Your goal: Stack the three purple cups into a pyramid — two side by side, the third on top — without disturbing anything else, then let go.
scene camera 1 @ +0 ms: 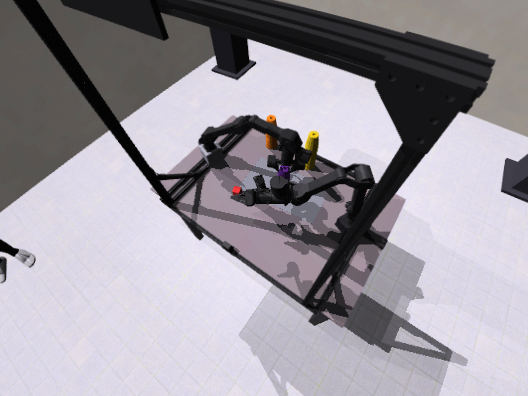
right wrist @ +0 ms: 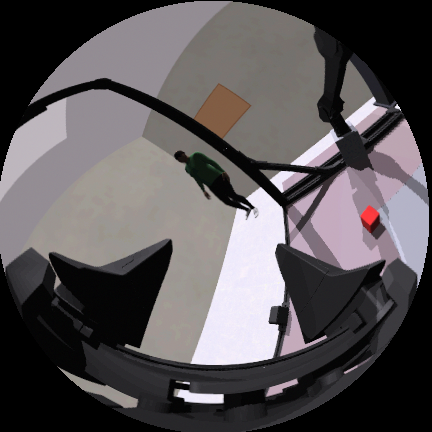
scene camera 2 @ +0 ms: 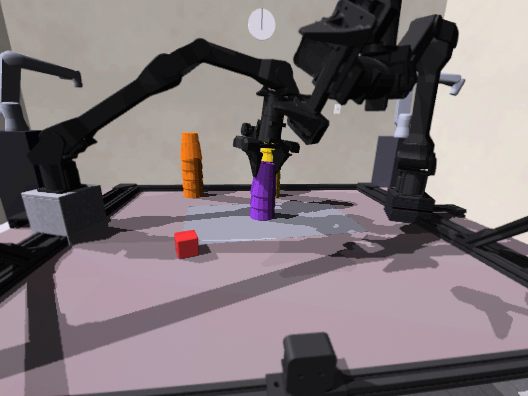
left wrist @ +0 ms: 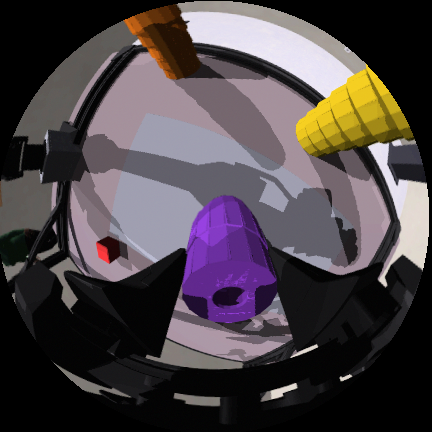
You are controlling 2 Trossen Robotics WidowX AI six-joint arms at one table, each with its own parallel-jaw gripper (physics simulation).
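The purple cups stand as one nested, upside-down column on the grey-blue mat; the seams between cups are hard to count. The column leans slightly in scene camera 2. My left gripper comes down from above and is shut on the top purple cup, one finger on each side of its upper part. The cup still sits on the column. My right gripper is open and empty, raised in front of the column.
An orange cup stack and a yellow cup stack stand behind. A red cube lies near the mat. A person stands beyond the table.
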